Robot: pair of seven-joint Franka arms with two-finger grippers.
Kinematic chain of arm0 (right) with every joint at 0, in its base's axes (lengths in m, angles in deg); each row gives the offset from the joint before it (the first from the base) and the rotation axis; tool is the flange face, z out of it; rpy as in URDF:
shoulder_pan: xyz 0 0 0.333 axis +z
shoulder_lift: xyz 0 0 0 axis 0.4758 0.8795 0
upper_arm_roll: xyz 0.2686 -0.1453 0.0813 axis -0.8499 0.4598 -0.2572
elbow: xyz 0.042 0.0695 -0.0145 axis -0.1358 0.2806 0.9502
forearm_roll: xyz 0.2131 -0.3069 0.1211 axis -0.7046 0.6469 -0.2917
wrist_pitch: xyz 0 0 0 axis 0.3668 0.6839 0.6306
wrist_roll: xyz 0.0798 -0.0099 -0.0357 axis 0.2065 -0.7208 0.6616
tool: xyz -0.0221 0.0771 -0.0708 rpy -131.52 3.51 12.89
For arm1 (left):
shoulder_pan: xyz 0 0 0.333 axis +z
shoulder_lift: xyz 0 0 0 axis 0.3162 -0.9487 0
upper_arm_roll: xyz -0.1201 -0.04 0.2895 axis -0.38 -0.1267 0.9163
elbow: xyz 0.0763 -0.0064 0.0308 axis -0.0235 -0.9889 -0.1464
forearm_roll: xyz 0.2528 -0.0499 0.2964 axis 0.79 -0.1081 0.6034
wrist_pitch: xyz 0 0 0 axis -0.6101 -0.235 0.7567
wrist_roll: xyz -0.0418 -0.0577 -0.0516 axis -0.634 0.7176 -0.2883
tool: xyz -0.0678 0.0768 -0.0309 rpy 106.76 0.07 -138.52
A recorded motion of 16 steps. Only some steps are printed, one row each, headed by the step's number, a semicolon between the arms.
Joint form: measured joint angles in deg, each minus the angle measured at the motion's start. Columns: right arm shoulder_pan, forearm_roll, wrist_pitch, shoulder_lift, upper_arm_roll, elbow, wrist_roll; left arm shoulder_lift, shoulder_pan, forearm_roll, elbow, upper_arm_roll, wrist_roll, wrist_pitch.
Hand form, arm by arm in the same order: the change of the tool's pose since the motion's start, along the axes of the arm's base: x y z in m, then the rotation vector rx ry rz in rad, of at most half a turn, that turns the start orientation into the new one. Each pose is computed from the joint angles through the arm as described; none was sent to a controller.
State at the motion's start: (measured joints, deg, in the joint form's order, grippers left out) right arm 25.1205 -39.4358 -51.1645 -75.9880 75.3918 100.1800 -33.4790; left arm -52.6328 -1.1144 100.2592 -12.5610 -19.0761 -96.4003 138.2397
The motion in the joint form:
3: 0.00 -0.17 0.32 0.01 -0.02 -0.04 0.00; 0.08 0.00 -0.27 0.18 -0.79 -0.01 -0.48
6: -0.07 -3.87 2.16 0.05 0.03 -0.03 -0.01; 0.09 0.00 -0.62 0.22 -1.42 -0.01 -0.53
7: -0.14 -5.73 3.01 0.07 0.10 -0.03 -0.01; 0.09 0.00 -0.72 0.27 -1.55 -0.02 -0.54
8: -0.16 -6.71 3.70 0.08 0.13 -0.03 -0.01; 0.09 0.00 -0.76 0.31 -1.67 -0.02 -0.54
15: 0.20 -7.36 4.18 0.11 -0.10 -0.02 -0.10; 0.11 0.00 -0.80 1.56 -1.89 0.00 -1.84
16: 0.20 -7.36 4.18 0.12 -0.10 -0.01 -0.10; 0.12 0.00 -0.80 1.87 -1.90 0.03 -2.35
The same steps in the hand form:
3: -0.0005 0.0005 -0.0003 0.0029 0.0051 0.0003; -0.0027 -0.0069 0.0039 -0.0073 0.0034 -0.0096
6: -0.0038 0.0065 -0.0037 0.0669 0.0390 0.0028; -0.0048 -0.0130 0.0062 -0.0173 0.0044 -0.0171
7: -0.0053 0.0089 -0.0051 0.0991 0.0545 0.0035; -0.0051 -0.0142 0.0069 -0.0200 0.0042 -0.0181
8: -0.0066 0.0104 -0.0061 0.1160 0.0669 0.0045; -0.0053 -0.0153 0.0076 -0.0218 0.0036 -0.0195
15: -0.0075 0.0173 -0.0070 0.1268 0.0767 0.0145; -0.0041 -0.0144 0.0164 -0.0215 0.0040 -0.0169
16: -0.0075 0.0173 -0.0072 0.1268 0.0771 0.0145; -0.0040 -0.0136 0.0182 -0.0195 0.0071 -0.0162

